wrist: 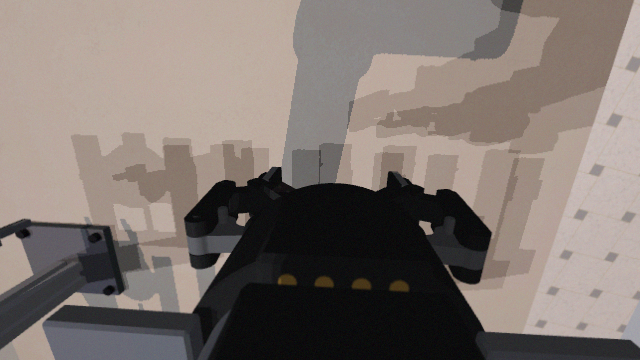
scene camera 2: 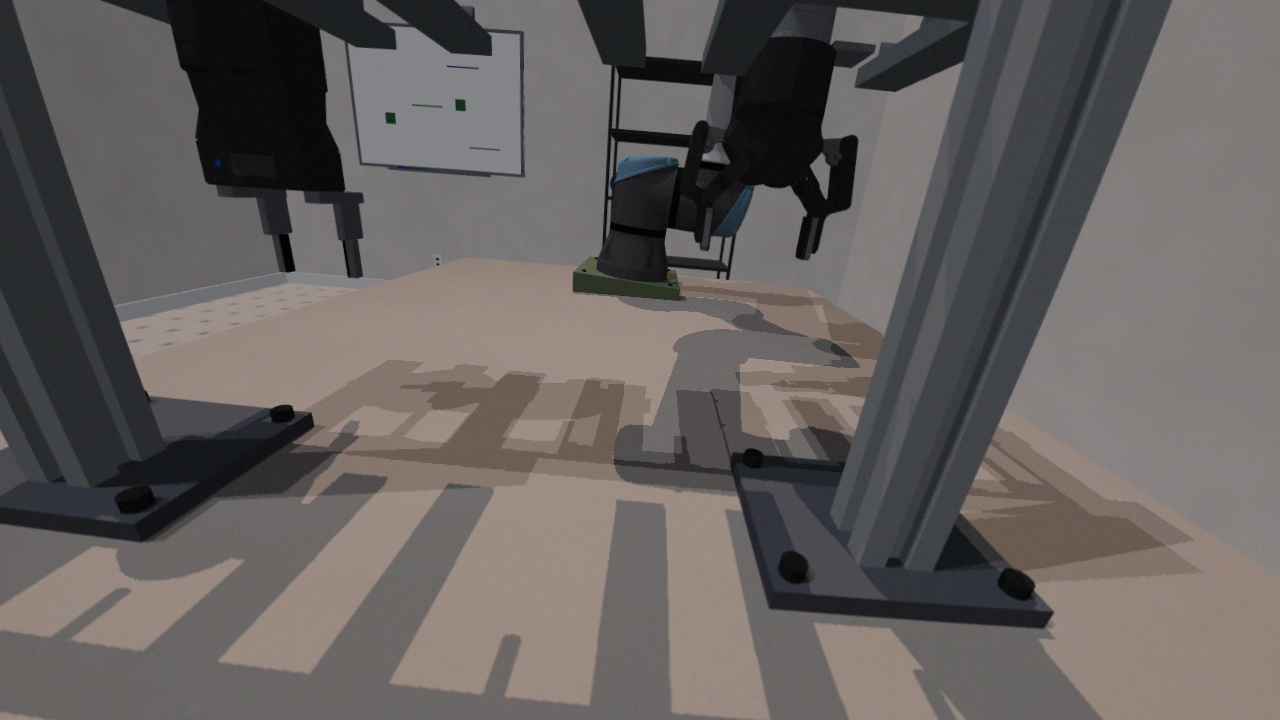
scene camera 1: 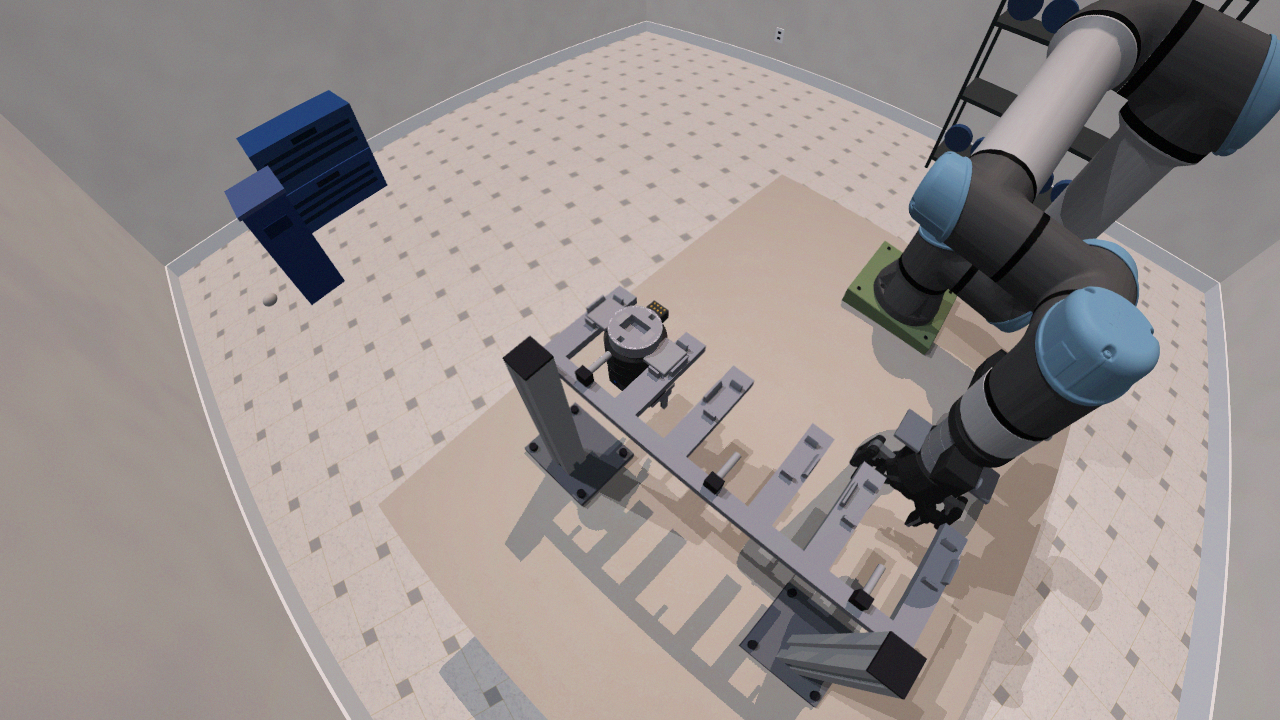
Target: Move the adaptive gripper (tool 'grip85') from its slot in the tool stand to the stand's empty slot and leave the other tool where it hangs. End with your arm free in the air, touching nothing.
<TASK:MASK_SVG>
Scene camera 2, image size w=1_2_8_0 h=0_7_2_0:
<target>parallel gripper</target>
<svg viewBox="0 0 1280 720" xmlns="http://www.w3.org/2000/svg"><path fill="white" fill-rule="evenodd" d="M165 0L179 64L187 72L199 107L195 139L197 139L196 145L205 182L210 185L216 185L219 197L257 199L263 233L265 235L272 235L280 272L289 273L296 271L289 234L285 234L292 233L286 190L303 191L306 203L333 204L338 240L341 240L343 243L348 278L363 277L357 239L363 238L359 203L364 203L362 192L345 191L341 155L338 152L340 150L326 123L326 93L328 88L320 29L263 0Z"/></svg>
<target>adaptive gripper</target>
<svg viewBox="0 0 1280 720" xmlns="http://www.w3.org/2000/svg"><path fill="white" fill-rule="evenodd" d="M875 44L836 40L830 45L833 22L828 17L807 11L788 11L744 76L736 77L731 120L727 129L709 126L704 120L698 121L693 129L679 191L682 196L694 201L697 205L694 238L696 243L700 243L700 250L709 251L715 208L712 208L713 202L739 179L742 183L749 186L762 184L771 188L791 186L807 212L807 216L803 216L796 258L809 260L811 253L816 253L819 248L826 217L832 213L845 211L851 206L858 149L858 138L855 135L837 139L823 139L821 126L834 66L853 68L875 52ZM821 152L825 156L826 163L830 165L827 199L824 198L819 182L810 167ZM721 142L730 163L705 189L696 186L703 153L711 152L714 145Z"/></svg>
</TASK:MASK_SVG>
